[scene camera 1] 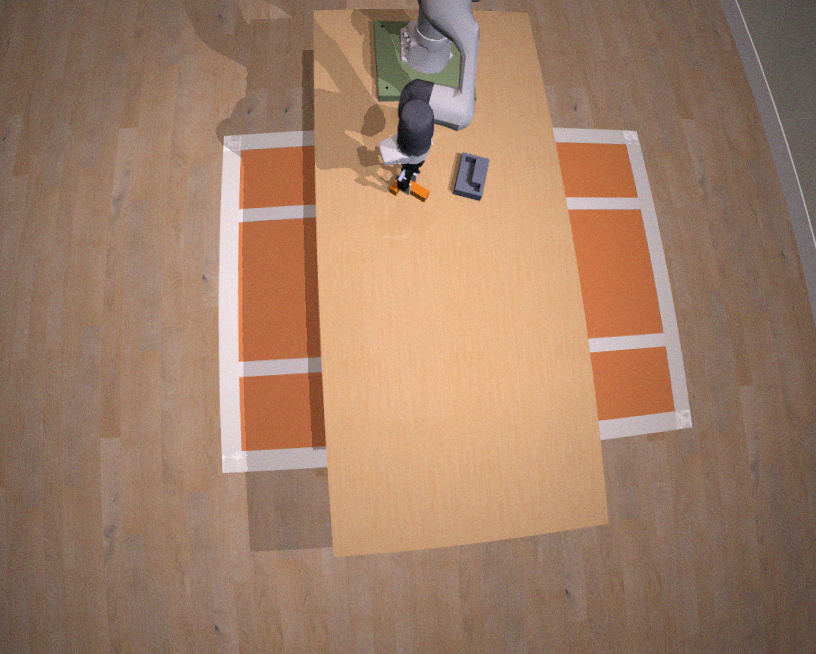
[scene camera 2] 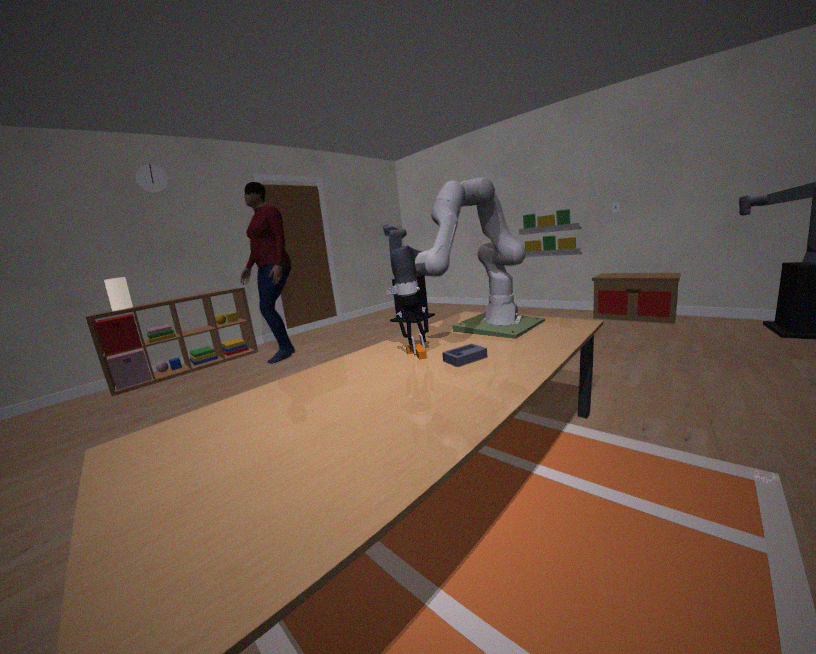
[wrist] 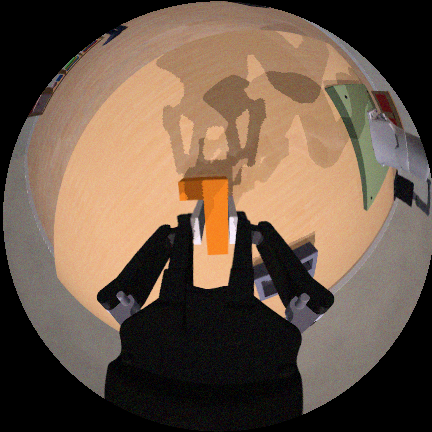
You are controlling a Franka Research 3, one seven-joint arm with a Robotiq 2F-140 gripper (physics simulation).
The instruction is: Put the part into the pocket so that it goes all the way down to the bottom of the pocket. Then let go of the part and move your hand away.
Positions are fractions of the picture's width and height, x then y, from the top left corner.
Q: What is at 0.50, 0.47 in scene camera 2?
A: My gripper.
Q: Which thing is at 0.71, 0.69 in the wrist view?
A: My gripper.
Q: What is my gripper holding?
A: An orange L-shaped part.
